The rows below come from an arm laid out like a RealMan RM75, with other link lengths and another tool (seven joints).
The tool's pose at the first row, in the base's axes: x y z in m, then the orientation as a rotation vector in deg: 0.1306, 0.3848, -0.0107, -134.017, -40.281, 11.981
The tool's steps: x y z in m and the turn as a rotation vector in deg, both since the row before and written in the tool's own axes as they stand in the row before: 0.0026, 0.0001, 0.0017, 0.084, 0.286, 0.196; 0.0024, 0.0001, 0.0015, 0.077, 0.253, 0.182; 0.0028, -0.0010, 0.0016, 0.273, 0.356, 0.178; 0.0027, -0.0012, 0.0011, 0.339, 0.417, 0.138; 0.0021, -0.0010, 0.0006, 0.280, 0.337, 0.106; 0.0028, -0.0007, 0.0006, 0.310, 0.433, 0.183; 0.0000, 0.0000, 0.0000, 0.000, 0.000, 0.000; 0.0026, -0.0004, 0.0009, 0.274, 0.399, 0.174; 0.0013, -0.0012, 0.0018, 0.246, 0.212, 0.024
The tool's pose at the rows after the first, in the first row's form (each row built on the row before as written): 0.1323, 0.3871, -0.0120, -134.001, -39.894, 11.756; 0.1339, 0.3892, -0.0131, -133.986, -39.541, 11.561; 0.1353, 0.3922, -0.0135, -133.777, -39.093, 11.302; 0.1367, 0.3950, -0.0134, -133.486, -38.646, 10.974; 0.1379, 0.3971, -0.0131, -133.242, -38.290, 10.709; 0.1398, 0.3993, -0.0129, -132.992, -37.792, 10.376; 0.1398, 0.3993, -0.0129, -132.992, -37.792, 10.376; 0.1416, 0.4014, -0.0132, -132.773, -37.330, 10.069; 0.1417, 0.4039, -0.0136, -132.535, -37.141, 9.903
